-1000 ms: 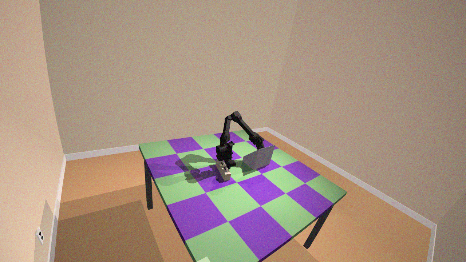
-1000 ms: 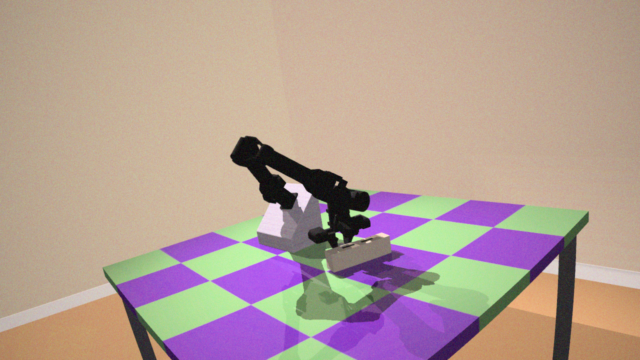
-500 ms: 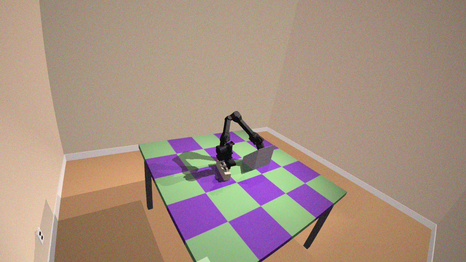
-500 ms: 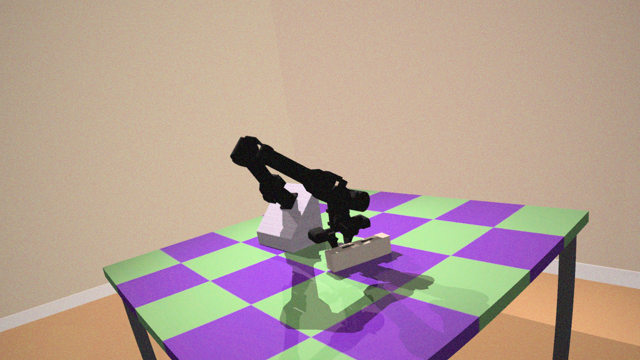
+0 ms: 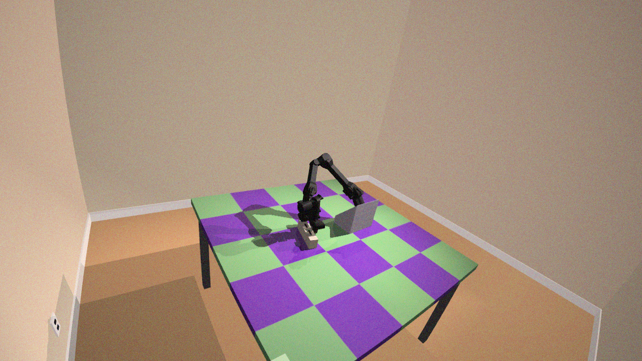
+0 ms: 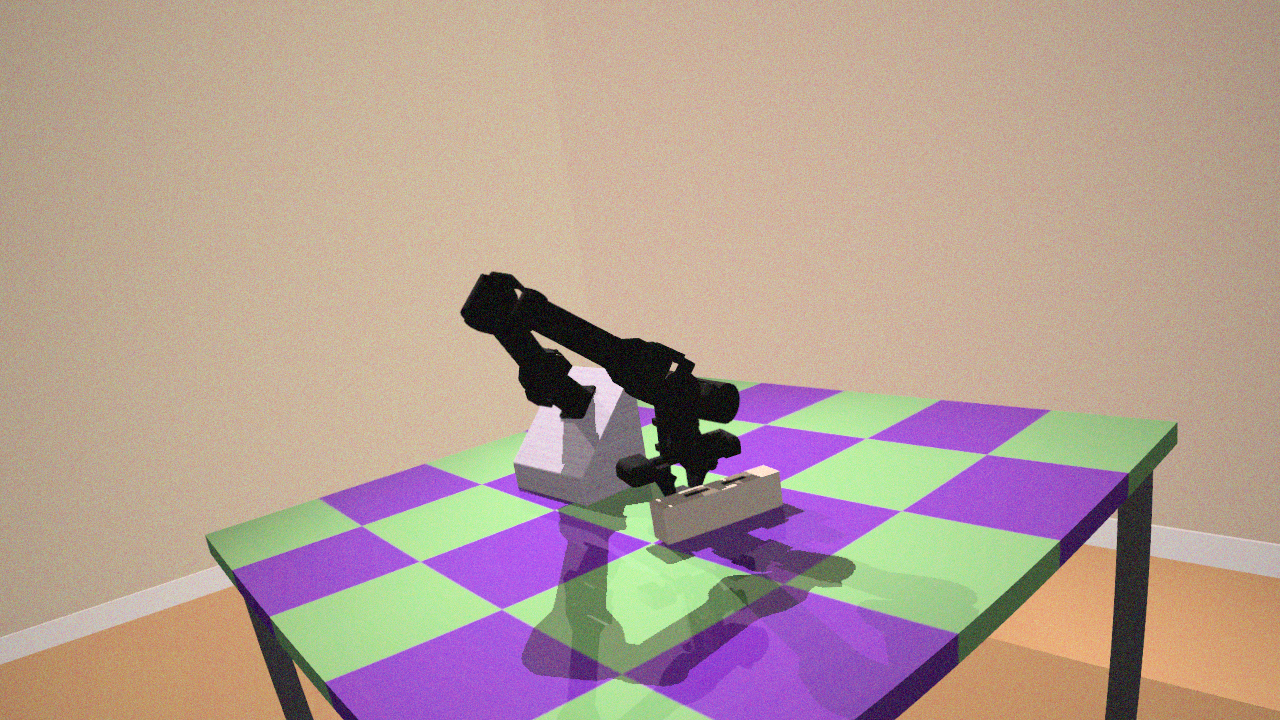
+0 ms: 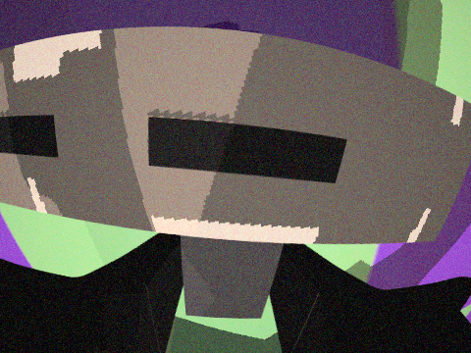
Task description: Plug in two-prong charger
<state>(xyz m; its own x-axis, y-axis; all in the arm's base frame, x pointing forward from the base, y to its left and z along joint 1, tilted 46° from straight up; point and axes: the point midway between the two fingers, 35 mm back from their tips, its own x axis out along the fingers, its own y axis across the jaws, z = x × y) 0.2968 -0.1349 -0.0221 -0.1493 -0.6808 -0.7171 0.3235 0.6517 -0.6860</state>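
My gripper tip is 20 mm short of the black two-prong charger, 10 mm to the left of it and 10 mm below it.
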